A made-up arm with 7 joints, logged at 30 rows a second.
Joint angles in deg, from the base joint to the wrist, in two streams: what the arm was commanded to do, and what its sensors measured. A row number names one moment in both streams.
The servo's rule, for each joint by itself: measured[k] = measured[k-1] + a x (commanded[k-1-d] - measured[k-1]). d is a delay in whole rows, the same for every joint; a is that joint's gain. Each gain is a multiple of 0.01, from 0.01 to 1. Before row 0 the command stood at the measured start. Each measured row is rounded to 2 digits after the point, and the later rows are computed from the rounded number. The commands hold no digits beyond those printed.
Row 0, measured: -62.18 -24.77 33.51 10.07 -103.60 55.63 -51.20
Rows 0 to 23, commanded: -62.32 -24.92 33.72 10.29 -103.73 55.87 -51.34; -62.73 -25.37 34.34 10.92 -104.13 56.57 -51.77; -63.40 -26.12 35.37 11.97 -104.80 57.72 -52.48; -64.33 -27.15 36.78 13.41 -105.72 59.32 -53.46; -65.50 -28.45 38.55 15.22 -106.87 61.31 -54.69; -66.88 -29.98 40.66 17.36 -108.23 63.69 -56.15; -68.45 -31.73 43.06 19.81 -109.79 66.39 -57.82; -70.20 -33.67 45.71 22.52 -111.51 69.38 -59.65; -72.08 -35.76 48.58 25.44 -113.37 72.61 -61.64; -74.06 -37.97 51.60 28.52 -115.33 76.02 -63.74; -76.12 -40.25 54.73 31.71 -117.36 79.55 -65.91; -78.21 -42.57 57.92 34.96 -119.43 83.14 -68.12; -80.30 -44.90 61.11 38.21 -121.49 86.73 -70.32; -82.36 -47.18 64.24 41.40 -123.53 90.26 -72.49; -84.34 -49.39 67.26 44.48 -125.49 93.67 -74.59; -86.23 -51.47 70.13 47.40 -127.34 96.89 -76.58; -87.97 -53.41 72.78 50.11 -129.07 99.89 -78.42; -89.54 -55.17 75.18 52.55 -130.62 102.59 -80.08; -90.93 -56.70 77.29 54.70 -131.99 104.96 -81.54; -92.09 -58.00 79.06 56.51 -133.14 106.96 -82.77; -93.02 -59.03 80.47 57.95 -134.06 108.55 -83.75; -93.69 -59.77 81.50 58.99 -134.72 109.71 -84.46; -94.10 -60.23 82.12 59.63 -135.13 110.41 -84.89; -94.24 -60.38 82.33 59.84 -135.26 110.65 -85.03
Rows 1 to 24, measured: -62.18 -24.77 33.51 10.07 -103.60 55.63 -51.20; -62.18 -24.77 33.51 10.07 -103.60 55.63 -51.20; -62.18 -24.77 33.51 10.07 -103.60 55.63 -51.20; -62.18 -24.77 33.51 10.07 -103.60 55.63 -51.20; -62.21 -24.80 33.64 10.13 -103.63 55.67 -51.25; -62.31 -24.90 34.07 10.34 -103.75 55.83 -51.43; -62.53 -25.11 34.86 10.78 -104.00 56.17 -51.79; -62.89 -25.46 36.03 11.49 -104.41 56.74 -52.36; -63.41 -25.97 37.57 12.50 -105.00 57.56 -53.15; -64.10 -26.65 39.45 13.81 -105.78 58.66 -54.17; -64.97 -27.51 41.65 15.43 -106.74 60.05 -55.41; -66.02 -28.56 44.13 17.34 -107.88 61.73 -56.85; -67.23 -29.78 46.84 19.53 -109.20 63.69 -58.48; -68.60 -31.17 49.74 21.96 -110.67 65.91 -60.27; -70.10 -32.71 52.78 24.59 -112.28 68.37 -62.19; -71.72 -34.39 55.92 27.39 -114.00 71.03 -64.21; -73.44 -36.18 59.09 30.31 -115.80 73.86 -66.29; -75.22 -38.05 62.23 33.30 -117.66 76.81 -68.40; -77.04 -39.98 65.30 36.32 -119.54 79.84 -70.50; -78.88 -41.93 68.25 39.31 -121.41 82.91 -72.57; -80.70 -43.88 71.01 42.23 -123.25 85.97 -74.56; -82.47 -45.80 73.55 45.02 -125.02 88.96 -76.44; -84.16 -47.65 75.83 47.63 -126.69 91.84 -78.17; -85.75 -49.41 77.80 50.03 -128.24 94.56 -79.73
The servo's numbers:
d 4
a 0.20 0.17 0.61 0.27 0.24 0.18 0.34

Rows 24 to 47, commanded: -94.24 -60.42 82.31 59.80 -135.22 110.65 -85.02; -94.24 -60.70 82.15 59.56 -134.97 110.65 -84.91; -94.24 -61.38 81.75 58.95 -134.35 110.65 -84.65; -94.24 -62.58 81.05 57.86 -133.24 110.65 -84.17; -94.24 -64.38 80.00 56.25 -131.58 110.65 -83.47; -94.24 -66.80 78.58 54.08 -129.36 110.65 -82.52; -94.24 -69.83 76.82 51.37 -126.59 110.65 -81.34; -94.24 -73.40 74.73 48.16 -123.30 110.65 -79.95; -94.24 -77.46 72.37 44.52 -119.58 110.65 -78.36; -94.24 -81.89 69.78 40.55 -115.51 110.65 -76.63; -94.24 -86.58 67.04 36.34 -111.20 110.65 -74.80; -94.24 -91.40 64.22 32.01 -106.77 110.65 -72.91; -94.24 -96.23 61.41 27.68 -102.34 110.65 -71.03; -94.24 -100.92 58.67 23.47 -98.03 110.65 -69.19; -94.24 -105.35 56.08 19.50 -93.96 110.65 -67.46; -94.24 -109.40 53.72 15.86 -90.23 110.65 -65.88; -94.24 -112.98 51.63 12.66 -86.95 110.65 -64.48; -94.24 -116.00 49.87 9.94 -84.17 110.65 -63.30; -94.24 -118.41 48.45 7.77 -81.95 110.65 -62.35; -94.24 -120.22 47.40 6.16 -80.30 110.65 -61.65; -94.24 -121.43 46.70 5.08 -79.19 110.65 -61.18; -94.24 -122.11 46.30 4.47 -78.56 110.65 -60.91; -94.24 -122.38 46.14 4.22 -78.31 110.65 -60.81; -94.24 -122.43 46.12 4.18 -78.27 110.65 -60.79
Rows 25 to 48, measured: -87.20 -51.05 79.43 52.17 -129.64 97.08 -81.10; -88.50 -52.53 80.69 54.01 -130.86 99.35 -82.24; -89.62 -53.84 81.56 55.53 -131.88 101.34 -83.14; -90.54 -54.95 82.03 56.69 -132.69 103.02 -83.78; -91.28 -55.88 82.20 57.53 -133.30 104.39 -84.20; -91.87 -56.70 82.17 58.08 -133.70 105.52 -84.44; -92.34 -57.50 81.91 58.31 -133.86 106.44 -84.51; -92.72 -58.36 81.39 58.19 -133.71 107.20 -84.39; -93.02 -59.38 80.54 57.67 -133.20 107.82 -84.08; -93.26 -60.64 79.34 56.70 -132.28 108.33 -83.55; -93.46 -62.20 77.80 55.26 -130.91 108.75 -82.80; -93.62 -64.10 75.93 53.34 -129.08 109.09 -81.83; -93.74 -66.37 73.76 50.96 -126.80 109.37 -80.65; -93.84 -69.01 71.33 48.15 -124.09 109.60 -79.28; -93.92 -72.00 68.71 44.96 -121.00 109.79 -77.76; -93.98 -75.30 65.97 41.46 -117.58 109.94 -76.11; -94.03 -78.86 63.19 37.74 -113.92 110.07 -74.38; -94.07 -82.61 60.43 33.89 -110.11 110.17 -72.62; -94.10 -86.48 57.78 30.00 -106.23 110.26 -70.87; -94.13 -90.38 55.30 26.18 -102.39 110.33 -69.17; -94.15 -94.22 53.06 22.53 -98.68 110.39 -67.58; -94.17 -97.92 51.11 19.13 -95.20 110.44 -66.12; -94.18 -101.40 49.49 16.06 -92.02 110.48 -64.84; -94.19 -104.60 48.22 13.39 -89.21 110.51 -63.76
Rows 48 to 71, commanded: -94.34 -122.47 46.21 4.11 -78.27 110.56 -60.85; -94.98 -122.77 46.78 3.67 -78.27 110.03 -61.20; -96.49 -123.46 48.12 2.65 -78.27 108.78 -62.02; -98.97 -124.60 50.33 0.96 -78.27 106.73 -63.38; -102.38 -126.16 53.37 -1.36 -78.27 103.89 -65.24; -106.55 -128.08 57.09 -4.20 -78.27 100.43 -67.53; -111.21 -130.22 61.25 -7.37 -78.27 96.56 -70.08; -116.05 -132.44 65.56 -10.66 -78.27 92.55 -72.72; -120.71 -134.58 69.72 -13.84 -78.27 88.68 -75.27; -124.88 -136.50 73.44 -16.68 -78.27 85.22 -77.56; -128.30 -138.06 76.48 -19.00 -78.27 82.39 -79.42; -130.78 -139.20 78.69 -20.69 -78.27 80.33 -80.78; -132.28 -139.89 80.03 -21.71 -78.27 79.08 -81.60; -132.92 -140.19 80.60 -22.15 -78.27 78.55 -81.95; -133.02 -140.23 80.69 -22.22 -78.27 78.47 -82.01; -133.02 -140.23 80.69 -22.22 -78.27 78.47 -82.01; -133.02 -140.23 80.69 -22.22 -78.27 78.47 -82.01; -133.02 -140.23 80.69 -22.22 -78.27 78.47 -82.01; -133.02 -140.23 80.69 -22.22 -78.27 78.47 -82.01; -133.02 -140.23 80.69 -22.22 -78.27 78.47 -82.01; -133.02 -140.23 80.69 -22.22 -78.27 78.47 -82.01; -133.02 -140.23 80.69 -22.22 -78.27 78.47 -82.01; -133.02 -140.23 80.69 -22.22 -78.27 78.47 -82.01; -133.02 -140.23 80.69 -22.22 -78.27 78.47 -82.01
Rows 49 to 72, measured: -94.20 -107.46 47.29 11.15 -86.81 110.54 -62.88; -94.21 -109.95 46.69 9.35 -84.83 110.56 -62.21; -94.22 -112.06 46.35 7.96 -83.27 110.58 -61.73; -94.22 -113.82 46.21 6.94 -82.07 110.59 -61.41; -94.24 -115.29 46.21 6.18 -81.16 110.58 -61.22; -94.39 -116.56 46.56 5.50 -80.47 110.48 -61.21; -94.81 -117.73 47.51 4.73 -79.94 110.17 -61.49; -95.64 -118.90 49.23 3.71 -79.54 109.55 -62.13; -96.99 -120.13 51.76 2.34 -79.24 108.53 -63.19; -98.90 -121.48 55.01 0.57 -79.01 107.07 -64.67; -101.36 -122.97 58.82 -1.57 -78.83 105.18 -66.51; -104.30 -124.58 62.93 -4.02 -78.70 102.91 -68.62; -107.58 -126.28 67.07 -6.67 -78.60 100.35 -70.88; -111.04 -128.02 70.96 -9.37 -78.52 97.63 -73.15; -114.49 -129.73 74.33 -11.97 -78.46 94.89 -75.28; -117.75 -131.34 76.99 -14.32 -78.41 92.27 -77.15; -120.66 -132.79 78.84 -16.32 -78.38 89.90 -78.66; -123.11 -134.05 79.91 -17.89 -78.35 87.86 -79.78; -125.09 -135.10 80.39 -19.06 -78.33 86.17 -80.54; -126.68 -135.97 80.57 -19.91 -78.32 84.78 -81.04; -127.95 -136.69 80.64 -20.53 -78.31 83.64 -81.37; -128.96 -137.29 80.67 -20.99 -78.30 82.71 -81.59; -129.77 -137.79 80.68 -21.32 -78.29 81.95 -81.73; -130.42 -138.20 80.69 -21.56 -78.29 81.32 -81.83
